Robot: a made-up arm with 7 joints. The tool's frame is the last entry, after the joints. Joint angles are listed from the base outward.
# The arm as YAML. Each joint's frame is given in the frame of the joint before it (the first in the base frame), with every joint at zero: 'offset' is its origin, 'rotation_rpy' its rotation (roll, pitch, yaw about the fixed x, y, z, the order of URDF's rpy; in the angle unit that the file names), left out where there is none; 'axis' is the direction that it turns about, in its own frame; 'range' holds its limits. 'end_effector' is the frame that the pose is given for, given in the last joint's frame.
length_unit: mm
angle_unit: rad
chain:
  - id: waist
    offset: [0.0, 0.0, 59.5]
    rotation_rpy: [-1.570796, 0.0, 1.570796]
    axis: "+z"
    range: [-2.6, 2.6]
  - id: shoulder
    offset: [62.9, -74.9, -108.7]
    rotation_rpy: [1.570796, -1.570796, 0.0]
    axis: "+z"
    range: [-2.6, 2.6]
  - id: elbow
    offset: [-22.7, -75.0, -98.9]
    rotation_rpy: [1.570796, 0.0, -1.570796]
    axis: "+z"
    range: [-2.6, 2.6]
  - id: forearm
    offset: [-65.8, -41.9, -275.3]
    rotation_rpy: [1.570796, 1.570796, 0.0]
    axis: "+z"
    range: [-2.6, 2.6]
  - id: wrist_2
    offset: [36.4, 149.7, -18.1]
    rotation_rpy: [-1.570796, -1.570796, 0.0]
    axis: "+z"
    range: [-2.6, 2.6]
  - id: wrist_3
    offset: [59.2, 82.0, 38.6]
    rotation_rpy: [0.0, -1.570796, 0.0]
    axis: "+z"
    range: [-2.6, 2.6]
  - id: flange
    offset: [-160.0, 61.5, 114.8]
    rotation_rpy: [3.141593, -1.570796, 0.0]
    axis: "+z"
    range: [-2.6, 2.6]
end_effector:
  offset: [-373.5, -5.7, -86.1]
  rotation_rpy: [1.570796, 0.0, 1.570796]
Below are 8 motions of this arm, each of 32 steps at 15 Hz.
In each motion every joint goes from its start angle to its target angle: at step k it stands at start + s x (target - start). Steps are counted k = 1, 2, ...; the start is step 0. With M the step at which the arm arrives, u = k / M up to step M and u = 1 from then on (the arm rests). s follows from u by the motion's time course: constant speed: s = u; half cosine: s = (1 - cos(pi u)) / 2; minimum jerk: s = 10 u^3 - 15 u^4 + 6 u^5.
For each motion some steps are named. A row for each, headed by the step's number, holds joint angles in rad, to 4 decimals.
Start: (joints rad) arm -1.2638 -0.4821 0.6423 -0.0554 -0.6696 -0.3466 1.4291
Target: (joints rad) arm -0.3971 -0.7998 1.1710 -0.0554 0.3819 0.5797 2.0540
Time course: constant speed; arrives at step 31
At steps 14, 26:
14: -0.8724 -0.6256 0.8811 -0.0554 -0.1947 0.0717 1.7113
26: -0.5369 -0.7486 1.0857 -0.0554 0.2123 0.4303 1.9532

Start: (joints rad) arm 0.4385 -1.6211 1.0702 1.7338 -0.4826 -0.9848 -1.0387
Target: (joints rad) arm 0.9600 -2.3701 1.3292 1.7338 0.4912 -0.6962 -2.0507
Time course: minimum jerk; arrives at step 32
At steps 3, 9, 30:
3: 0.4422 -1.6264 1.0720 1.7338 -0.4757 -0.9827 -1.0459
9: 0.5111 -1.7253 1.1062 1.7338 -0.3471 -0.9446 -1.1795
30: 0.9588 -2.3684 1.3286 1.7338 0.4890 -0.6968 -2.0485

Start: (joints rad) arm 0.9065 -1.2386 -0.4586 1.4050 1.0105 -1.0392 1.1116
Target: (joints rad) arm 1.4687 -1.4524 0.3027 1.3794 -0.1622 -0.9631 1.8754
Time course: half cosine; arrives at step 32
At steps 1, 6, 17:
1: 0.9079 -1.2391 -0.4568 1.4049 1.0077 -1.0390 1.1134
6: 0.9539 -1.2566 -0.3944 1.4028 0.9117 -1.0328 1.1760
17: 1.2152 -1.3560 -0.0406 1.3909 0.3667 -0.9974 1.5309

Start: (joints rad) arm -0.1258 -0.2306 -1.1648 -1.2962 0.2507 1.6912 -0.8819
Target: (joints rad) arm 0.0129 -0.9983 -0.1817 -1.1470 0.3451 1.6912 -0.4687
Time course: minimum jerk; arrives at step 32
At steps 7, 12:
7: -0.1156 -0.2869 -1.0927 -1.2853 0.2576 1.6912 -0.8516
12: -0.0876 -0.4419 -0.8942 -1.2551 0.2767 1.6912 -0.7682

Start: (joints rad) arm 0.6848 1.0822 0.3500 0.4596 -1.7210 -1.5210 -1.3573
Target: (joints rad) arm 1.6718 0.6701 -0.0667 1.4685 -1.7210 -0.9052 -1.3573
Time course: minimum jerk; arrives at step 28
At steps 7, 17, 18, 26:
7: 0.7870 1.0395 0.3069 0.5640 -1.7210 -1.4573 -1.3573
17: 1.3706 0.7959 0.0605 1.1606 -1.7210 -1.0931 -1.3573
18: 1.4286 0.7716 0.0360 1.2199 -1.7210 -1.0569 -1.3573
26: 1.6686 0.6714 -0.0653 1.4652 -1.7210 -0.9072 -1.3573

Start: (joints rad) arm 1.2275 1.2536 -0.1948 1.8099 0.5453 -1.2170 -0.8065
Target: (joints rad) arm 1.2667 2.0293 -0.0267 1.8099 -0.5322 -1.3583 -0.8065
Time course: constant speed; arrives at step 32
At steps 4, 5, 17, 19, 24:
4: 1.2324 1.3506 -0.1738 1.8099 0.4106 -1.2347 -0.8065
5: 1.2336 1.3748 -0.1685 1.8099 0.3769 -1.2391 -0.8065
17: 1.2483 1.6657 -0.1055 1.8099 -0.0271 -1.2921 -0.8065
19: 1.2508 1.7142 -0.0950 1.8099 -0.0945 -1.3009 -0.8065
24: 1.2569 1.8354 -0.0687 1.8099 -0.2628 -1.3230 -0.8065

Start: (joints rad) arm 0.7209 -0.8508 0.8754 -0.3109 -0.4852 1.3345 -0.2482
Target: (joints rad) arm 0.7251 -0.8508 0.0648 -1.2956 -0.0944 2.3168 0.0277
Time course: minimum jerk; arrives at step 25
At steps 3, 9, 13, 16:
3: 0.7210 -0.8508 0.8638 -0.3250 -0.4796 1.3486 -0.2442
9: 0.7220 -0.8508 0.6720 -0.5580 -0.3871 1.5810 -0.1790
13: 0.7232 -0.8508 0.4397 -0.8401 -0.2752 1.8624 -0.0999
16: 0.7240 -0.8508 0.2682 -1.0485 -0.1925 2.0703 -0.0415

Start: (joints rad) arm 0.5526 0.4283 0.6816 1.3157 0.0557 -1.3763 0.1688
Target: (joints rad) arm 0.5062 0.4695 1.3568 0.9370 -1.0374 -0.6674 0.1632
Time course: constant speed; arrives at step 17
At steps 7, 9, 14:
7: 0.5335 0.4453 0.9596 1.1598 -0.3944 -1.0844 0.1665
9: 0.5280 0.4501 1.0391 1.1152 -0.5230 -1.0010 0.1658
14: 0.5144 0.4622 1.2376 1.0038 -0.8445 -0.7925 0.1642

